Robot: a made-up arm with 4 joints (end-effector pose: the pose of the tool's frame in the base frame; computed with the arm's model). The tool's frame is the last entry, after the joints. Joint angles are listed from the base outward.
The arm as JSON. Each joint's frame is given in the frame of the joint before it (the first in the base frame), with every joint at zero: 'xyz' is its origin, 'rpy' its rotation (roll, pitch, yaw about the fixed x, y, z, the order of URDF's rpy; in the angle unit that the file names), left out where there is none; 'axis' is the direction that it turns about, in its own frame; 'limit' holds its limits. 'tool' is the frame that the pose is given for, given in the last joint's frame.
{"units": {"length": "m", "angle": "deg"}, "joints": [
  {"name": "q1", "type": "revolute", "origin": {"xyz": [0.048, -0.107, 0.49], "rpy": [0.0, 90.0, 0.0]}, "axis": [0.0, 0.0, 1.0], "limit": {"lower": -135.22, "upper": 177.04}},
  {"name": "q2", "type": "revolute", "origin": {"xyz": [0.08, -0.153, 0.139], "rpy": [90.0, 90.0, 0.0]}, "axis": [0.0, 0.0, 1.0], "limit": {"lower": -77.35, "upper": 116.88}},
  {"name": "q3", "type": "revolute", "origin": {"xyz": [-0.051, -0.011, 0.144], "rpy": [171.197, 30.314, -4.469]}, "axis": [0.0, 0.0, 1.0], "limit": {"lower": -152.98, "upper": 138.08}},
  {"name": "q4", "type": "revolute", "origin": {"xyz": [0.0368, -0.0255, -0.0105], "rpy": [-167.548, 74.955, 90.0]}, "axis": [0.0, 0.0, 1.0], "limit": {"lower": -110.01, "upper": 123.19}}
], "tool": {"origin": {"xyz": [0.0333, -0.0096, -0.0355], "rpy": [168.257, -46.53, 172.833]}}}
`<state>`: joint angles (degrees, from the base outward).
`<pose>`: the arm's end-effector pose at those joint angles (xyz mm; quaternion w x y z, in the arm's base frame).
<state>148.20 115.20 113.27 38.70</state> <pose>112.6 213.0 343.3 0.4875 0.6402 -0.5362 0.2550</pose>
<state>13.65 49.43 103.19 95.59</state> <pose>165.3 -428.3 434.9 0.7072 0.1444 0.6403 0.2629</pose>
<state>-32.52 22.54 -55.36 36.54</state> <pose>194.5 -416.4 560.2 0.6548 -0.7348 -0.1490 -0.0954</pose>
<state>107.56 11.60 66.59 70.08</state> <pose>191.6 -12.8 189.9 0.3799 0.6032 0.2012 0.6718</pose>
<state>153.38 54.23 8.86 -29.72</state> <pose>175.7 190.1 387.7 0.7741 0.4176 -0.4676 0.0877</pose>
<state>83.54 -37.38 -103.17 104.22</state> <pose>196.9 29.4 173.4 0.8369 0.3538 0.0690 -0.4119</pose>
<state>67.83 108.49 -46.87 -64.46</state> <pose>162.8 -166.3 199.0 0.7796 -0.5549 0.0872 -0.2769</pose>
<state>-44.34 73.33 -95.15 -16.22</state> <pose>211.3 -373.3 659.9 0.1296 -0.8039 -0.4250 -0.3954</pose>
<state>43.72 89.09 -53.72 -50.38</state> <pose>176.4 -283.5 245.2 0.7085 -0.6621 -0.0084 -0.2441</pose>
